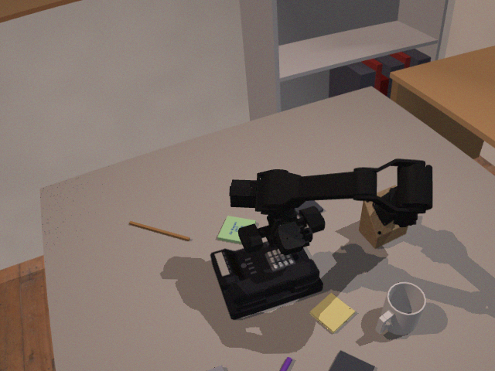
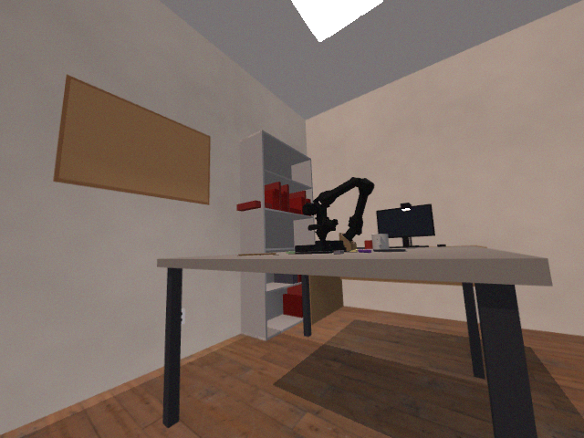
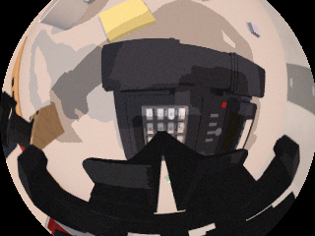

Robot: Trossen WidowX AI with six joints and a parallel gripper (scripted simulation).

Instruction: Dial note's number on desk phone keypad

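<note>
Now: the desk phone 60 mm below my hand, 60 mm ahead of it and 10 mm to the left of it. From my hand the other things lie so: handset (60 mm to the left, 60 mm ahead, 30 mm below); then green note (160 mm to the right, 70 mm below, 40 mm ahead); then white mug (280 mm to the left, 120 mm behind, 40 mm below).
</note>
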